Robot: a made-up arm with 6 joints. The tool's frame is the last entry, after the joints. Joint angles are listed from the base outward. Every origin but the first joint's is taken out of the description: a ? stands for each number. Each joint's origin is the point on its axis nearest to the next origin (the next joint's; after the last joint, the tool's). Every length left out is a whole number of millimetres.
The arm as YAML. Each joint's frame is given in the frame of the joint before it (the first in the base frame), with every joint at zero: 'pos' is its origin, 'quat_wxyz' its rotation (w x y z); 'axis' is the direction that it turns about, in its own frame. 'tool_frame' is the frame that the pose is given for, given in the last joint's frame.
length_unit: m
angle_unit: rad
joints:
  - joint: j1
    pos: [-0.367, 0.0, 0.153]
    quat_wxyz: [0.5, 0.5, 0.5, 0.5]
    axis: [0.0, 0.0, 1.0]
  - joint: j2
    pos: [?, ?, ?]
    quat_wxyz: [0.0, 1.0, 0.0, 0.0]
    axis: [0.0, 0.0, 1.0]
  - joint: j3
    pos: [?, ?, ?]
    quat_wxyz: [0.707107, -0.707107, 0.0, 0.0]
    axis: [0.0, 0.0, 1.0]
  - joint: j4
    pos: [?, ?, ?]
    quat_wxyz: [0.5, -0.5, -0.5, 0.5]
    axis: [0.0, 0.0, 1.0]
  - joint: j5
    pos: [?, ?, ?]
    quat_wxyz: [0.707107, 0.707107, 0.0, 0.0]
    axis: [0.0, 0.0, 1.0]
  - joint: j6
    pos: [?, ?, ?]
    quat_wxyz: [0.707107, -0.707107, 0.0, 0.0]
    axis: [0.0, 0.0, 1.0]
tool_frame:
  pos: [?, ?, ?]
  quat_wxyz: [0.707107, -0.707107, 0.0, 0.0]
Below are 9 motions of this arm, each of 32 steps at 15 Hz.
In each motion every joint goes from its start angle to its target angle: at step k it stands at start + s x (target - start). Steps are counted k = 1, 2, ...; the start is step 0. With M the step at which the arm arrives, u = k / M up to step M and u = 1 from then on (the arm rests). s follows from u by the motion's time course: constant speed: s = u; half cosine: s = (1 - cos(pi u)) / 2; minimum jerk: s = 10 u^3 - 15 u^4 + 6 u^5.
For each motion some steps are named. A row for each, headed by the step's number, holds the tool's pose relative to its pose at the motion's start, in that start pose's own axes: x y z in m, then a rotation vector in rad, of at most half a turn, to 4 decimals.
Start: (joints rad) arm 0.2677 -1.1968 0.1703 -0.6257 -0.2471 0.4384
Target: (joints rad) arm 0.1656 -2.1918 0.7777 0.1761 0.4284 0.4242
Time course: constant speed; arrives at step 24
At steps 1, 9, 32:
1: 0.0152 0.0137 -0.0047 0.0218 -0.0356 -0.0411
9: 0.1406 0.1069 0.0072 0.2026 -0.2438 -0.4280
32: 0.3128 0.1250 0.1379 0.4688 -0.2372 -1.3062

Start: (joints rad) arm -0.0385 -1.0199 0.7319 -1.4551 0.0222 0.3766
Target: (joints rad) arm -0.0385 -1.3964 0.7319 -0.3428 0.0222 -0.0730
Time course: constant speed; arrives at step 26
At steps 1, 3, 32:
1: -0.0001 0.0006 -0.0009 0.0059 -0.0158 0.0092
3: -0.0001 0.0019 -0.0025 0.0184 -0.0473 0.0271
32: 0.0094 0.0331 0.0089 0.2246 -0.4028 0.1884

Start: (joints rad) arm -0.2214 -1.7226 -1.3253 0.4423 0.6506 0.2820
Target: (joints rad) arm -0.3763 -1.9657 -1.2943 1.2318 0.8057 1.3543
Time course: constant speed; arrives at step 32
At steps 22, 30, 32:
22: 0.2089 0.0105 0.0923 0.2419 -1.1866 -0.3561
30: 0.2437 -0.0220 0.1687 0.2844 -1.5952 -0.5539
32: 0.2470 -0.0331 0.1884 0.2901 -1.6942 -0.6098

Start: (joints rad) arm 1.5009 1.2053 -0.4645 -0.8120 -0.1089 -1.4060
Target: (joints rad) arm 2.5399 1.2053 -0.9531 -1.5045 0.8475 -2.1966
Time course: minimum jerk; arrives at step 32
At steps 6, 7, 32:
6: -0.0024 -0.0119 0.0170 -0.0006 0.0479 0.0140
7: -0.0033 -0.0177 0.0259 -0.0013 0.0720 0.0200
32: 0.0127 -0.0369 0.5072 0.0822 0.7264 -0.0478

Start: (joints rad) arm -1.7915 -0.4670 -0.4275 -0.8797 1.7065 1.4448
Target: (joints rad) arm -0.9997 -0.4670 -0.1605 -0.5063 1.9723 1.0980
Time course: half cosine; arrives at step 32
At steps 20, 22, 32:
20: -0.2380 0.1936 0.2643 0.1209 0.8256 -0.2900
22: -0.2575 0.2109 0.3100 0.1328 0.9357 -0.3092
32: -0.2943 0.2450 0.4361 0.1582 1.2229 -0.3400

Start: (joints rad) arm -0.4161 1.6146 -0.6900 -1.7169 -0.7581 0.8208
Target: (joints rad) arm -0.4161 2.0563 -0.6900 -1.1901 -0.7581 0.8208
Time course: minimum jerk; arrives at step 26
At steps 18, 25, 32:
18: -0.0283 0.0461 -0.0364 -0.3092 -0.1315 -0.0799
25: -0.0325 0.0533 -0.0414 -0.3796 -0.1473 -0.0882
32: -0.0325 0.0534 -0.0414 -0.3798 -0.1473 -0.0882

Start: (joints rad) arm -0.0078 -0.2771 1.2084 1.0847 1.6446 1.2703
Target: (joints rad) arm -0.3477 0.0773 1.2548 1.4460 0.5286 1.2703
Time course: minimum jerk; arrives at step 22
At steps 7, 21, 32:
7: -0.0001 0.0524 0.0636 0.2916 -0.0338 -0.1082
21: -0.0353 0.0014 0.3777 1.4349 -0.6138 -0.5018
32: -0.0355 0.0012 0.3779 1.4360 -0.6149 -0.5022

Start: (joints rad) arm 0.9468 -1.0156 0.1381 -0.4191 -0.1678 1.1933
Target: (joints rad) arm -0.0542 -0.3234 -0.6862 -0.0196 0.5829 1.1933
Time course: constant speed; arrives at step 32
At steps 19, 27, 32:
19: 0.2741 -0.3171 0.0919 -0.6545 -0.1653 0.9148
27: 0.4619 -0.2727 0.1574 -0.8409 -0.1915 1.2847
32: 0.5629 -0.1950 0.1740 -0.9367 -0.1842 1.5054

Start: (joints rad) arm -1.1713 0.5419 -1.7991 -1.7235 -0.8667 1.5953
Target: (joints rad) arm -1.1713 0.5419 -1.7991 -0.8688 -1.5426 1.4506
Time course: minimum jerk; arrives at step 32
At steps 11, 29, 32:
11: -0.0438 0.0189 0.0313 0.1532 -0.0808 0.1549
29: -0.2647 -0.0615 0.0946 0.5891 -0.1803 0.8323
32: -0.2668 -0.0634 0.0946 0.5922 -0.1799 0.8395

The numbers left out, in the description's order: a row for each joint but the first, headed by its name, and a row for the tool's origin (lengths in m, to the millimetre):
j2: -0.02 -0.074 0.0
j3: -0.06 0.046 0.0
j4: -0.188 -0.338 0.0
j5: -0.127 -0.025 0.0
j6: 0.095 -0.254 0.0
tool: -0.058 -0.15 0.0

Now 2 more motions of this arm.
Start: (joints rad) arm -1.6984 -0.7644 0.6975 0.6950 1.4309 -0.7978
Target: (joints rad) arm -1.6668 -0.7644 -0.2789 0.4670 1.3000 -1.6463
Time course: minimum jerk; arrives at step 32
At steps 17, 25, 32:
17: 0.0523 0.0282 0.0728 -0.4798 0.8174 0.2007
25: 0.1163 0.0848 0.1131 -0.8834 1.2964 0.2433
32: 0.1303 0.1007 0.1172 -0.9729 1.3827 0.2419

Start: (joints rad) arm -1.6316 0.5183 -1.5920 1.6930 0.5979 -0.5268
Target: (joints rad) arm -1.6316 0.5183 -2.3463 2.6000 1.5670 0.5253
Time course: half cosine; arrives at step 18
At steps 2, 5, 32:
2: 0.0158 -0.0012 0.0055 0.0456 -0.0411 -0.0115
5: 0.0935 -0.0124 0.0375 0.2704 -0.2285 -0.0955
32: 0.4809 -0.3068 0.0588 1.1710 -0.5884 -1.3130

